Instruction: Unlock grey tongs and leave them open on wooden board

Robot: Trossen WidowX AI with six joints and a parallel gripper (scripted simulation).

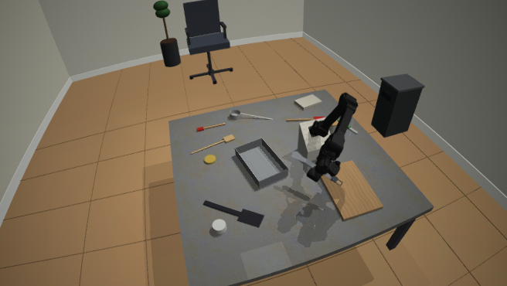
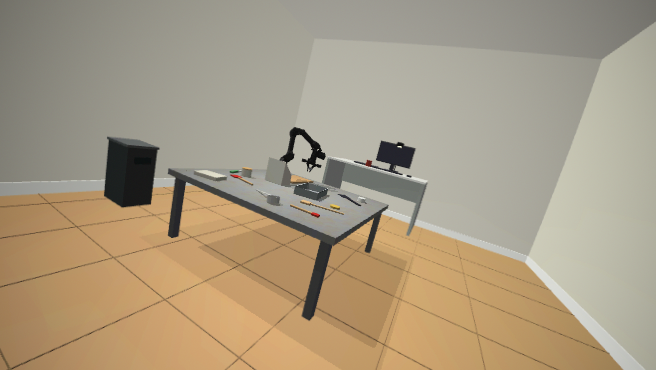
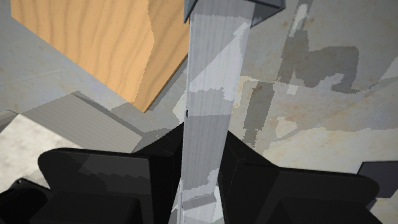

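My gripper tip is now 170 mm past the wooden board, 120 mm above it and 60 mm to the right of it. Also, from my gripper tip: black spatula 440 mm ahead, 120 mm below, 10 mm to the right; white puck 540 mm ahead, 110 mm below, 50 mm to the left; grey roasting tin 290 mm to the right, 210 mm ahead, 100 mm below.
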